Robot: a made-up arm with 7 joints.
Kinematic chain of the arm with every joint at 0, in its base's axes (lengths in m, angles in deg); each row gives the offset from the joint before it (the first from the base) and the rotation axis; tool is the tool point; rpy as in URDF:
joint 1: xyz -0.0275 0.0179 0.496 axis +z
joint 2: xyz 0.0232 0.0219 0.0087 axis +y
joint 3: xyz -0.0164 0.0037 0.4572 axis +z
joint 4: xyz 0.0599 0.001 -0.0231 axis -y
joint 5: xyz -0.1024 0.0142 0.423 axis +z
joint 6: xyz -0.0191 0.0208 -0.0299 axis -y
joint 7: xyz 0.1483 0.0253 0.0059 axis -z
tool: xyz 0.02 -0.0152 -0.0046 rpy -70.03 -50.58 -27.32
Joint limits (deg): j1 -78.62..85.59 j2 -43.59..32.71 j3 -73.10..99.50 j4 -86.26..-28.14 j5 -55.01..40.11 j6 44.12..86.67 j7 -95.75..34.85
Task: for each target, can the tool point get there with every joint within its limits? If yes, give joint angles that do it. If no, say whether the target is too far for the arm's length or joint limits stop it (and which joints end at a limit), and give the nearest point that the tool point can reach.
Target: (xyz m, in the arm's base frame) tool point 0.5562 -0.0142 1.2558
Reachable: yes | joints 26.72 11.51 -49.83 -54.57 19.62 75.03 -10.29
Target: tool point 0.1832 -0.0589 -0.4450
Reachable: no: joint limits stop it (at a limit: joint 2, joint 4, joint 6) | nearest point 0.6618 -0.2333 0.5854 | short by 1.149 m
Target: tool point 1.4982 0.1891 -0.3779
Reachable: no: too far | nearest point 0.7767 0.1081 0.6154 | short by 1.230 m
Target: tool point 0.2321 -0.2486 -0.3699
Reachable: no: joint limits stop it (at a limit: joint 2, joint 4, joint 6) | nearest point 0.4850 -0.5082 0.5851 | short by 1.021 m
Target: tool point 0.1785 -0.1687 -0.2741
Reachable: no: joint limits stop it (at a limit: joint 2, joint 4, joint 6) | nearest point 0.5161 -0.4745 0.5856 | short by 0.973 m
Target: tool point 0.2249 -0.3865 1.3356
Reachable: yes | joints -51.16 9.48 -31.20 -33.88 26.88 49.72 -34.67
